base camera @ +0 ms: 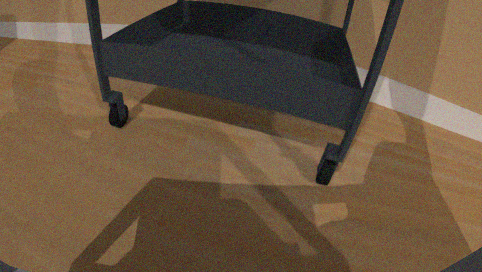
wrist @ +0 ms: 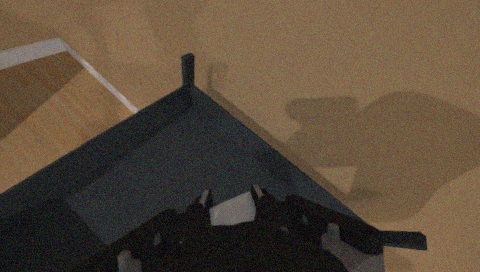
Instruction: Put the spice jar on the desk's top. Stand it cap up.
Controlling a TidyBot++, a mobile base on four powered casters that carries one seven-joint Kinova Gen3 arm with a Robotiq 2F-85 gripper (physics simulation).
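The spice jar shows as a whitish piece between the fingertips at the bottom middle of the wrist view. Its lower part is hidden by the gripper body, and I cannot tell its cap from its body. My gripper is shut on it and holds it above the dark cart's tray. The gripper and the jar do not show in the base camera view. The desk does not show in either view.
A dark cart with raised tray walls and corner posts stands ahead on black casters, close to the wall. Two post ends stick out at its corners. A white baseboard runs along the wall behind it.
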